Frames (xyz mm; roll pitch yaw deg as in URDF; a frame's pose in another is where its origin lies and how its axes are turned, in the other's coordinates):
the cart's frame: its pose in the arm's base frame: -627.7 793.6 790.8 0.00 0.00 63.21
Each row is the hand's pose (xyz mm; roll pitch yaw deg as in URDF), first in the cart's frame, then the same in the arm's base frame.
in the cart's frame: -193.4 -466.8 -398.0 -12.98 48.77 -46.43
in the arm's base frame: -298.2 410.6 392.8 -12.98 48.77 16.78
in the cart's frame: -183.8 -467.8 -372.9 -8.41 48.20 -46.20
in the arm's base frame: -293.0 418.7 417.9 -8.41 48.20 17.01
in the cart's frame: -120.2 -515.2 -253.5 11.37 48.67 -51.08
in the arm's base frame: -222.0 454.1 537.3 11.37 48.67 12.13
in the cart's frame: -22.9 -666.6 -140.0 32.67 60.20 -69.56
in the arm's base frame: -43.0 472.7 650.8 32.67 60.20 -6.35
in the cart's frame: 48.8 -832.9 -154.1 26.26 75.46 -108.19
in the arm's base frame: 137.8 461.8 636.7 26.26 75.46 -44.98
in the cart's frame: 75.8 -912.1 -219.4 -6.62 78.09 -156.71
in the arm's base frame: 220.7 450.2 571.4 -6.62 78.09 -93.50
